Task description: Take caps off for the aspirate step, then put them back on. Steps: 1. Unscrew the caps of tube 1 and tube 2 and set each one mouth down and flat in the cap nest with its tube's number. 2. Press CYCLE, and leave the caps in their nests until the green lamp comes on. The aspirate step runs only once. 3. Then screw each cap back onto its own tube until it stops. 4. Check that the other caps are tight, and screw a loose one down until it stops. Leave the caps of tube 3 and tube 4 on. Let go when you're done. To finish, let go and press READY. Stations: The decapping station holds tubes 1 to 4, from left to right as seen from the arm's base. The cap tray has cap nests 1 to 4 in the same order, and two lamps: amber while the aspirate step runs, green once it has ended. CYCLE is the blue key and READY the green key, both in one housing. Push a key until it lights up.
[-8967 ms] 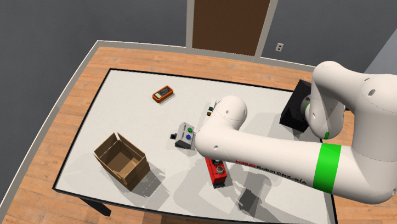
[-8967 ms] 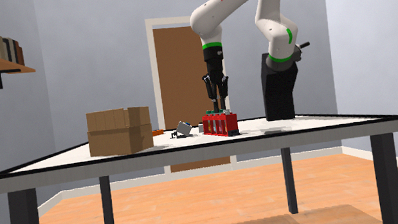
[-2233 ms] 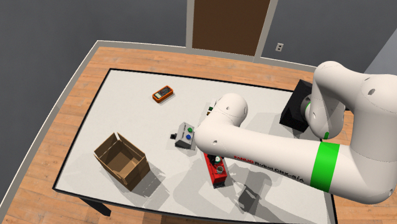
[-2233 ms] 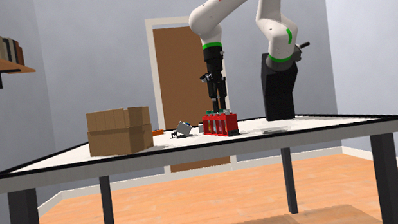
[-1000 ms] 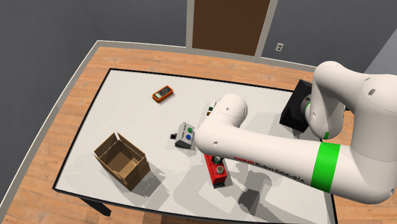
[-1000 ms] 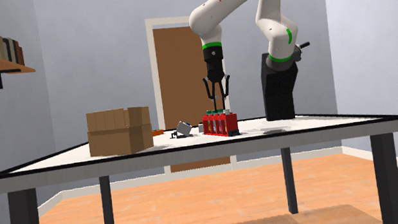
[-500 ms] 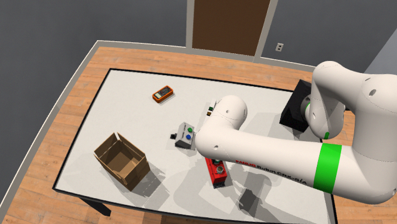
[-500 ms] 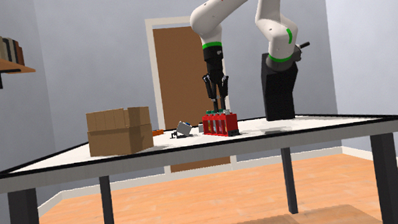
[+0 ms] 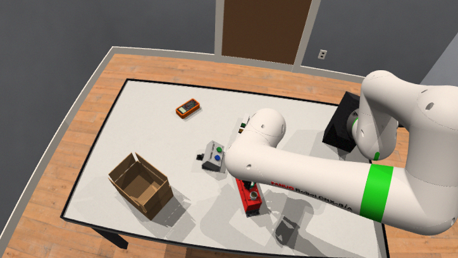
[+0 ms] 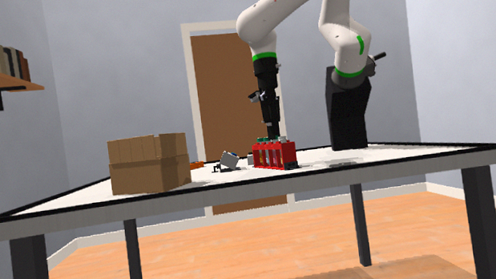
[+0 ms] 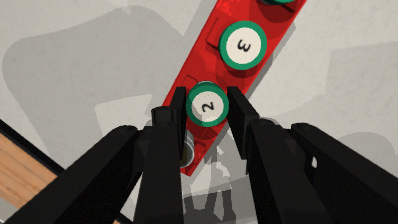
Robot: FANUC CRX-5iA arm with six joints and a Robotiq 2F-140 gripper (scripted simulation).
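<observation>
Right now my hand is 3 cm above the cap 2. The rest, counted from my hand: blue key: 17 cm ahead, 12 cm to the right, 8 cm below; cap 3: 5 cm to the right, 3 cm below, 2 cm ahead; cap 4: 9 cm to the right, 5 cm ahead, 3 cm below.
</observation>
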